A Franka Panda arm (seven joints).
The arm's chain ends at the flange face. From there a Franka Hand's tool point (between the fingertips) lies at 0.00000 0.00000 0.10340 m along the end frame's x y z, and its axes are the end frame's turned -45 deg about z.
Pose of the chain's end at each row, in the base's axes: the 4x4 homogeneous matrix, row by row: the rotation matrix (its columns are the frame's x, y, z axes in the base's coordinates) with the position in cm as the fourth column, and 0 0 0 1 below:
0.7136 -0.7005 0.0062 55.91; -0.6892 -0.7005 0.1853 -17.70; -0.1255 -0.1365 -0.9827 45.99; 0 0 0 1
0.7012 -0.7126 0.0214 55.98; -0.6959 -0.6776 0.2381 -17.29; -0.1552 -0.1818 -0.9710 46.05; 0 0 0 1
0.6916 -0.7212 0.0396 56.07; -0.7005 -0.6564 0.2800 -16.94; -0.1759 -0.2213 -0.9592 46.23; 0 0 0 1
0.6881 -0.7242 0.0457 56.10; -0.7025 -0.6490 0.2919 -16.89; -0.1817 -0.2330 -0.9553 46.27; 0 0 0 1
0.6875 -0.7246 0.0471 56.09; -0.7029 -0.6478 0.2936 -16.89; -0.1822 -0.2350 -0.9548 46.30; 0 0 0 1
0.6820 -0.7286 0.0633 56.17; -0.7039 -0.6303 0.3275 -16.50; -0.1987 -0.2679 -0.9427 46.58; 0 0 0 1
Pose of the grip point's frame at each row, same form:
0.9999 0.0093 0.0062 55.97; 0.0080 -0.9827 0.1853 -15.78; 0.0078 -0.1853 -0.9827 35.83; 0 0 0 1
0.9997 -0.0081 0.0214 56.20; -0.0129 -0.9712 0.2381 -14.83; 0.0188 -0.2383 -0.9710 36.01; 0 0 0 1
0.9990 -0.0209 0.0396 56.48; -0.0312 -0.9595 0.2800 -14.04; 0.0321 -0.2809 -0.9592 36.31; 0 0 0 1
0.9986 -0.0255 0.0457 56.57; -0.0378 -0.9557 0.2919 -13.87; 0.0363 -0.2932 -0.9553 36.39; 0 0 0 1
0.9985 -0.0262 0.0471 56.58; -0.0390 -0.9551 0.2936 -13.85; 0.0373 -0.2950 -0.9548 36.43; 0 0 0 1
0.9974 -0.0330 0.0633 56.82; -0.0520 -0.9434 0.3275 -13.11; 0.0489 -0.3299 -0.9427 36.83; 0 0 0 1

